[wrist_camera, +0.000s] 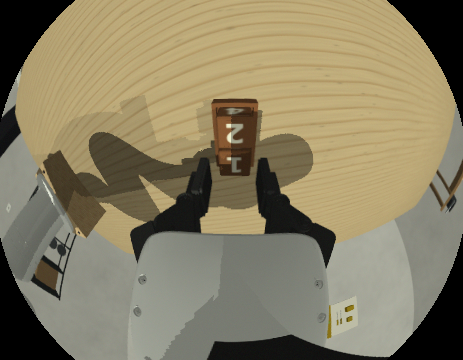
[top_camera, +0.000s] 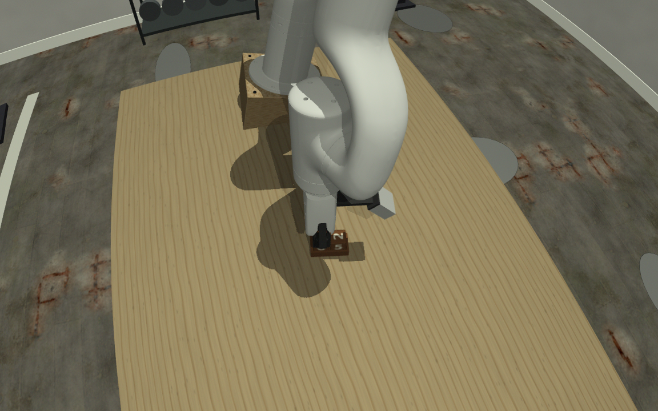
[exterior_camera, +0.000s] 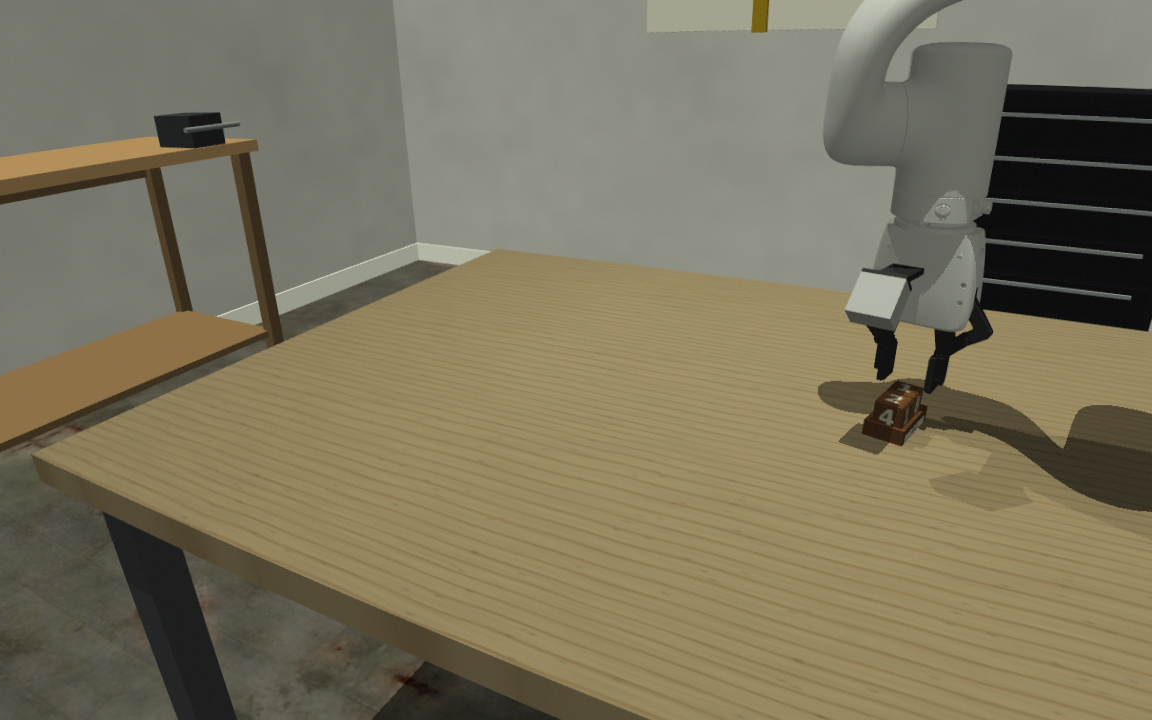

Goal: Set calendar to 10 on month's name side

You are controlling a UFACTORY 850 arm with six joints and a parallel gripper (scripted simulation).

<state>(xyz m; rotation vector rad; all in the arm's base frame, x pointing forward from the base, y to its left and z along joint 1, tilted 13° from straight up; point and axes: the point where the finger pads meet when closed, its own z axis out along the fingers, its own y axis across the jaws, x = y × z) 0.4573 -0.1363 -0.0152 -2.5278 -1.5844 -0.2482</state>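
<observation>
Right now my hand is 1 cm short of the small brown tray, 1 cm to the right of it and 6 cm above it.
</observation>
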